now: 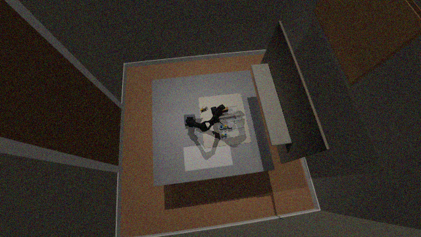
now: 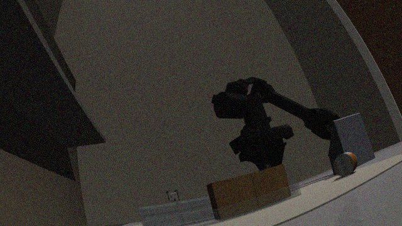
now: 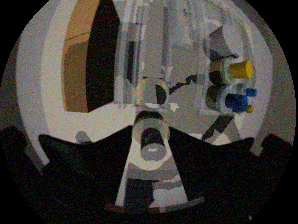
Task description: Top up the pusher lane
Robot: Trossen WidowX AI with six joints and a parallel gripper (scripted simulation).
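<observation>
Right now the clear-railed lane is 190 mm ahead of my gripper tip, 30 mm below it and 10 mm to the left of it.
</observation>
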